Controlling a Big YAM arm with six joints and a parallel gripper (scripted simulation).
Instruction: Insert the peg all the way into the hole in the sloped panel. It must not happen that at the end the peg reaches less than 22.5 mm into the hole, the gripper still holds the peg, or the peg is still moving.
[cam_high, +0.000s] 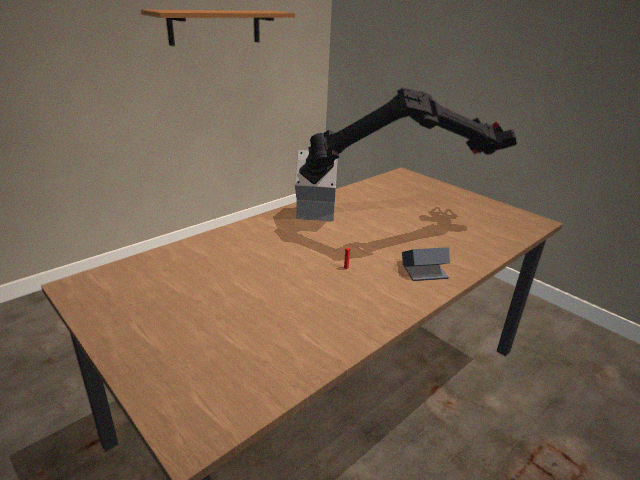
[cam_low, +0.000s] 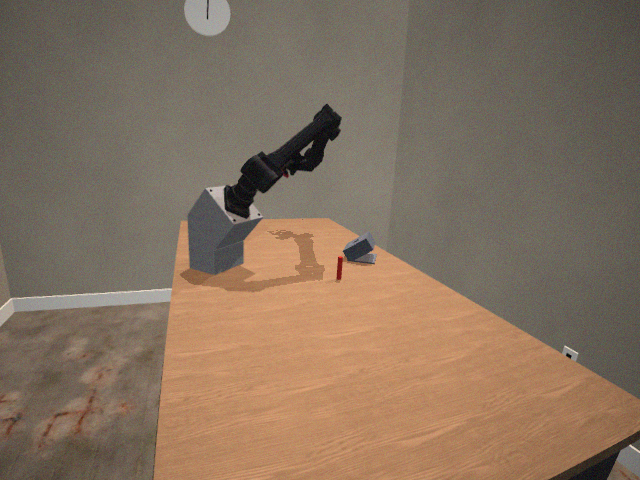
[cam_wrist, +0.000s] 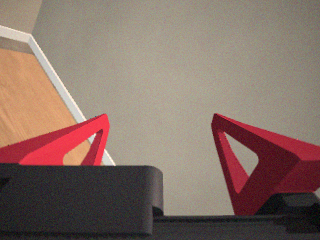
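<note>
Now: the red peg 170 mm behind my hand, 800 mm to the right of it and 300 mm below it.
</note>
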